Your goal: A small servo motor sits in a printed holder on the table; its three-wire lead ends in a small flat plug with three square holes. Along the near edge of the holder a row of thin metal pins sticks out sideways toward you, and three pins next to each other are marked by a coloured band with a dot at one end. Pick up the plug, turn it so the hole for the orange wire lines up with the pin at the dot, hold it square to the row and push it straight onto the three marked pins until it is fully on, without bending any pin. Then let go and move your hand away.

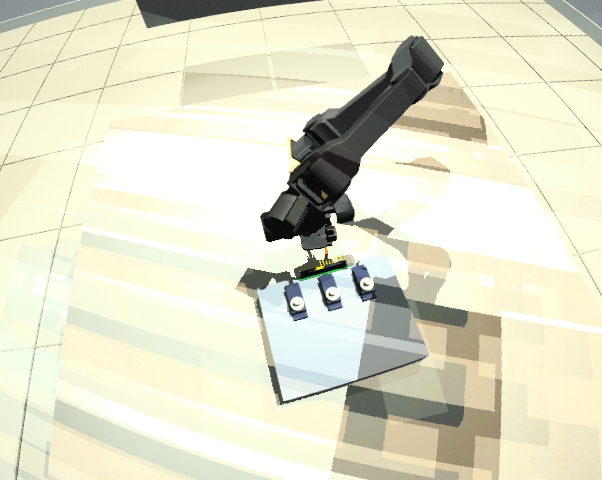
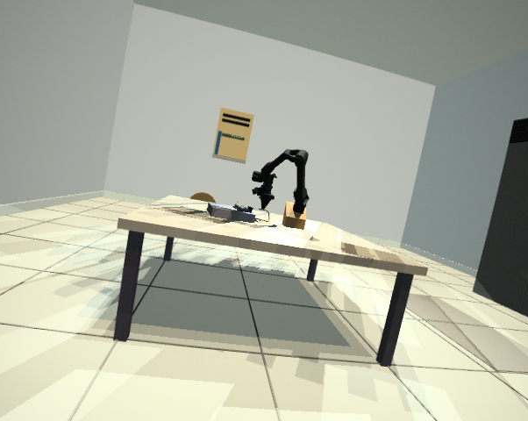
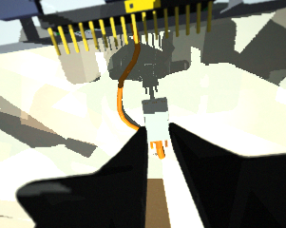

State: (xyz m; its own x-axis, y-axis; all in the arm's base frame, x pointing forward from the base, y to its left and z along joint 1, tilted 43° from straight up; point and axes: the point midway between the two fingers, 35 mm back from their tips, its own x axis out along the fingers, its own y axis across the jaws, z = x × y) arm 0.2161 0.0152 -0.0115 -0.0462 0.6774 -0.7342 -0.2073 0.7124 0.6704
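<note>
The pin strip is 80 mm ahead of my gripper tip, 30 mm to the left of it and 10 mm below it. From my gripper tip the other things lie so: pale blue holder plate 230 mm ahead, 60 mm to the left, 50 mm below.
</note>
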